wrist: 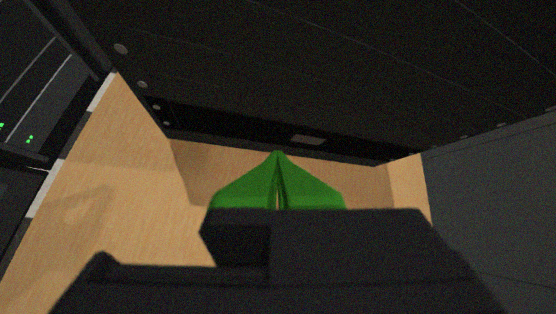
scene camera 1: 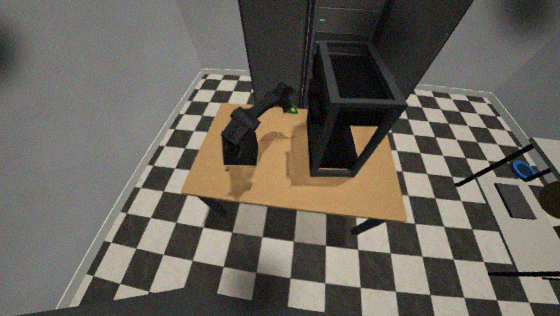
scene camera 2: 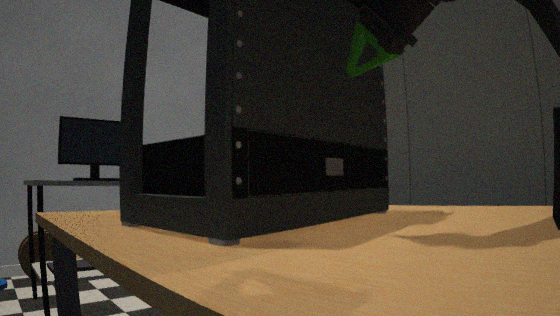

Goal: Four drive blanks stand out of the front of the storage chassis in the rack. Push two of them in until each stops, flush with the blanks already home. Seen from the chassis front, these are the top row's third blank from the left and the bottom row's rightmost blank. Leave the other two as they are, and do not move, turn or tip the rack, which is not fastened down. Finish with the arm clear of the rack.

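Frame: origin at the arm's base, x back, y left, z down, level; millimetres.
Where they show: gripper, fingertip midpoint: (wrist: 277,157) (scene camera 1: 297,113) (scene camera 2: 348,74).
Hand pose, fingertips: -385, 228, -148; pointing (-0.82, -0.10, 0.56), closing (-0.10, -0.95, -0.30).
Observation:
After its pixels a point has its place, as x, y, z.
The dark rack (scene camera 1: 367,104) @(-632, -104, -525) (scene camera 2: 219,125) @(-473, 391, -66) stands upright on the wooden table (scene camera 1: 270,195) @(-252, -263, 83) (scene camera 2: 450,280) @(-196, 392, 82) (wrist: 145,220) @(-312, 385, 82). Its front faces the arm. Dark panels (wrist: 310,75) @(-472, 205, -155) with thin seams fill the front in the wrist view. The storage chassis and its drive blanks cannot be told apart from the dark front, so how far any blank stands out is not visible. My gripper (scene camera 1: 293,110) @(-385, 228, -148) (scene camera 2: 351,75) @(-385, 228, -148) (wrist: 277,157) @(-385, 228, -148) is shut and empty, its green fingers together. It is in front of the rack near its far side, above the table, with a gap to the rack in scene camera 1.
A pale label (scene camera 2: 334,167) @(-476, 141, -19) (wrist: 308,139) @(-476, 139, -23) marks a black panel low in the rack. Large dark cabinets (scene camera 1: 275,45) stand behind the table, with small green lights between them. The arm's base (scene camera 1: 240,150) stands left of the rack. A side desk (scene camera 1: 525,240) is at the right.

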